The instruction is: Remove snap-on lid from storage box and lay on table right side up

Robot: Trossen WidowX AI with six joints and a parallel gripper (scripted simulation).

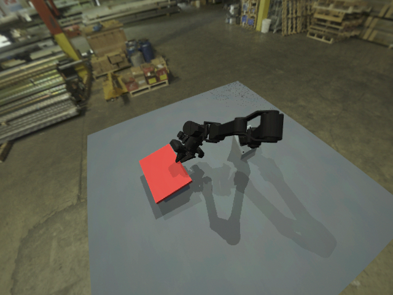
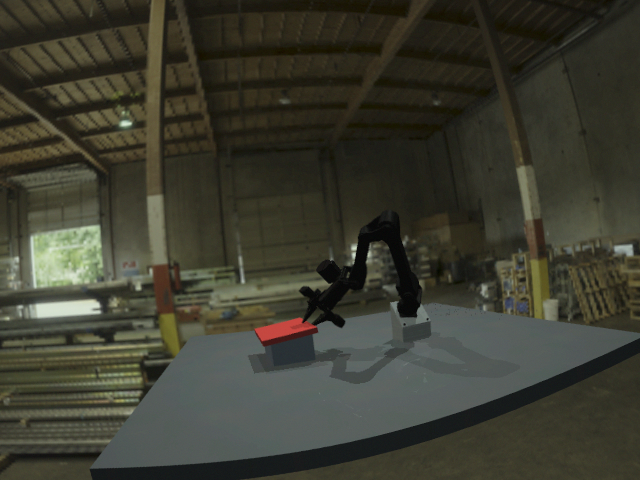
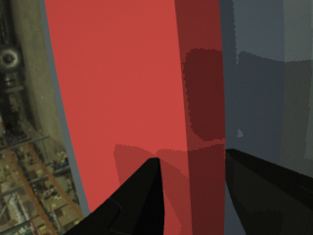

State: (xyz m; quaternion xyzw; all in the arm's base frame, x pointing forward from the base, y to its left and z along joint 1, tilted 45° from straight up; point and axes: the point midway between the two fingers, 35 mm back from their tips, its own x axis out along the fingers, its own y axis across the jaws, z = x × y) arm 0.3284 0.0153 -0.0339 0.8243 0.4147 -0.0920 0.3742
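Right now my gripper tip is 80 mm short of the red lid and 10 mm to the right of it. Also, from my gripper tip: storage box (70 mm ahead, 50 mm below, 10 mm to the left).
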